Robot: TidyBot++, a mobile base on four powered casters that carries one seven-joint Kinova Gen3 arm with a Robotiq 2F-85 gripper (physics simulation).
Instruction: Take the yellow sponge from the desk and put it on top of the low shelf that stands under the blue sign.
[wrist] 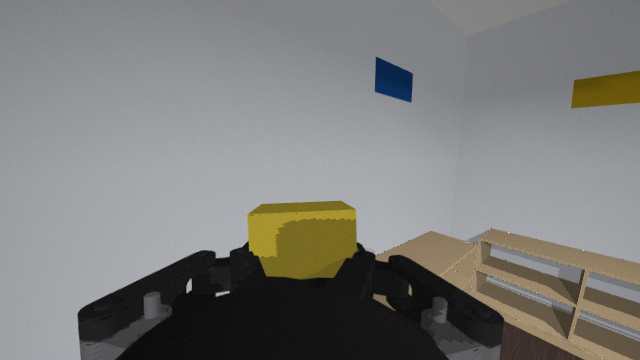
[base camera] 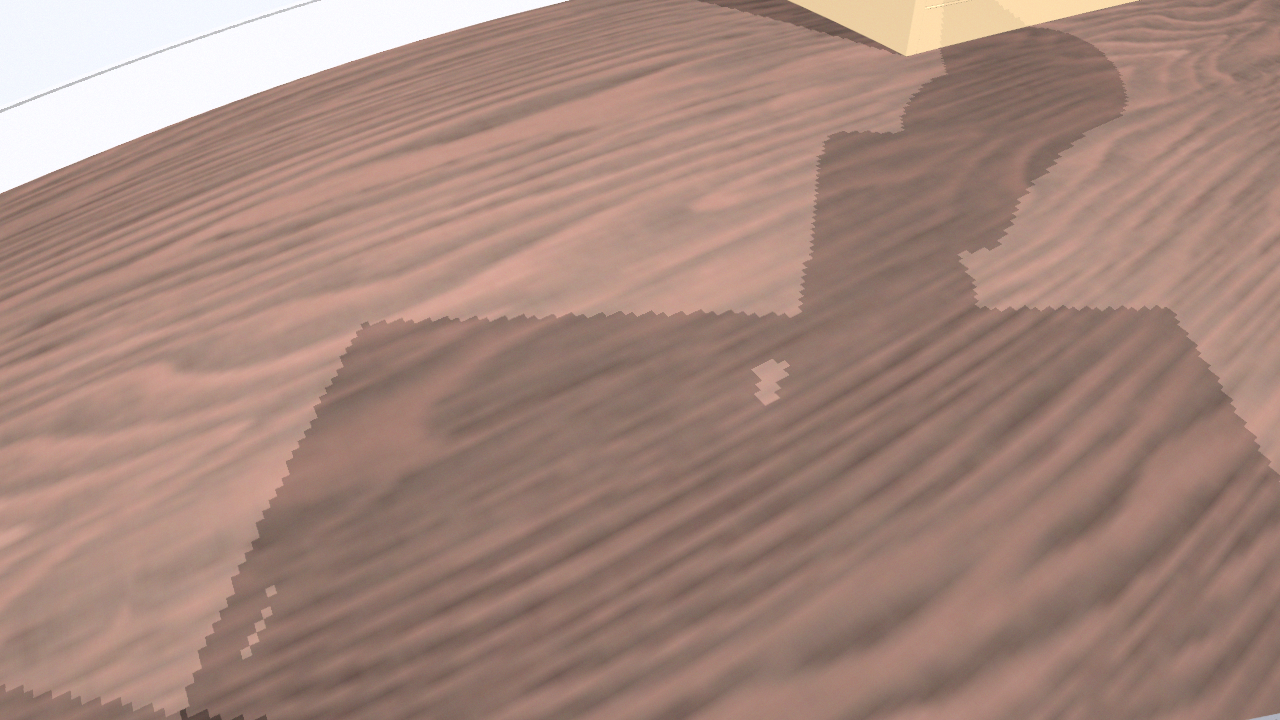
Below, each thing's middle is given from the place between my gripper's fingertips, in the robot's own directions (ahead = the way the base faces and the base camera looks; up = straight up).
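Blue sign (wrist: 391,80): 121 cm ahead of my hand, 54 cm above, 60 cm to the right. Yellow sponge (wrist: 304,240): 1 cm below my hand, 2 cm behind.
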